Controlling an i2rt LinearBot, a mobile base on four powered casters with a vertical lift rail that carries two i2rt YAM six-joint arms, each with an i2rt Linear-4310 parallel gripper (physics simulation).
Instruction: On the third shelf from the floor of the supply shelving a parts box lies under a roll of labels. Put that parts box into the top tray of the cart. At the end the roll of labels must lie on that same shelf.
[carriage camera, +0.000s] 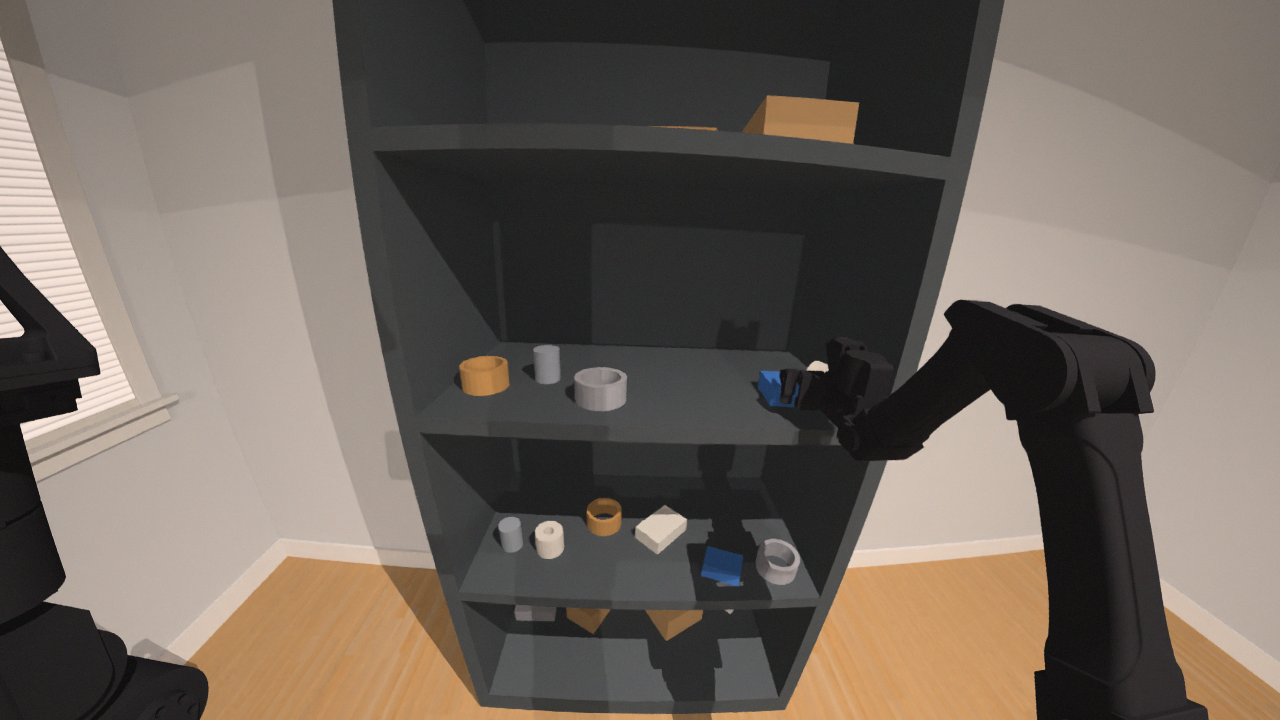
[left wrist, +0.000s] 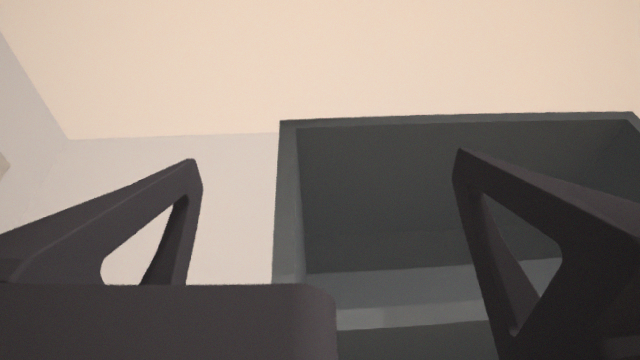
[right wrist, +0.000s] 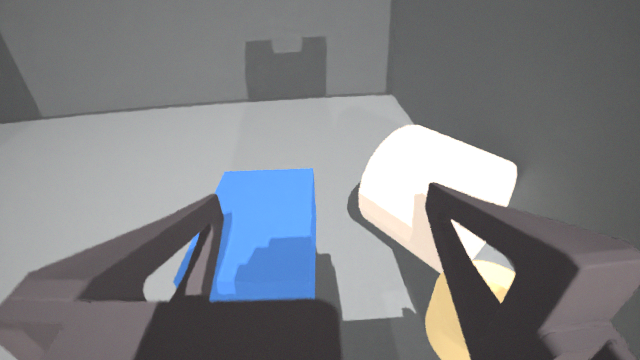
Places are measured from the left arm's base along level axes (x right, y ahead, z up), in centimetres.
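Where they show: left gripper, between the fingertips: (left wrist: 326, 167); right gripper, between the fingertips: (carriage camera: 803, 373) (right wrist: 323, 200).
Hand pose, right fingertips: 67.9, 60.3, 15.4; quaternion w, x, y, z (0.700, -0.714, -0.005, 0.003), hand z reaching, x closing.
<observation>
Each offset is from my right fingertips to the top centre of the thing, as dx, dy, dz. "spot": to the spot under its first point. Level surfaces: height alone.
The blue parts box {-3.7, +1.9, -2.3} (carriage camera: 769, 388) (right wrist: 270, 210) lies on the third shelf {dz -6.3} (carriage camera: 689, 394) (right wrist: 125, 165), near its right end. The white roll of labels {spot: +4.6, +3.7, +0.3} (carriage camera: 817, 366) (right wrist: 400, 170) lies on its side to the right of the box, apart from it and off its top. My right gripper (carriage camera: 789, 386) (right wrist: 323, 200) is open and empty at the box; in the right wrist view its left finger overlaps the box's left edge and its right finger overlaps the roll. My left gripper (left wrist: 326, 167) is open and empty, in front of the shelving's upper part. The cart does not show.
A tan round thing {+7.3, -3.2, -3.8} (right wrist: 440, 320) is partly hidden behind the right finger. An orange ring {-65.0, +1.9, -1.3} (carriage camera: 484, 376), a grey cylinder {-52.9, +6.8, +0.7} (carriage camera: 546, 365) and a grey ring {-40.4, -1.9, -1.5} (carriage camera: 600, 390) stand further left on the third shelf. The shelving's right side panel {spot: +13.0, -11.2, +18.7} (carriage camera: 926, 295) is close to the right arm.
</observation>
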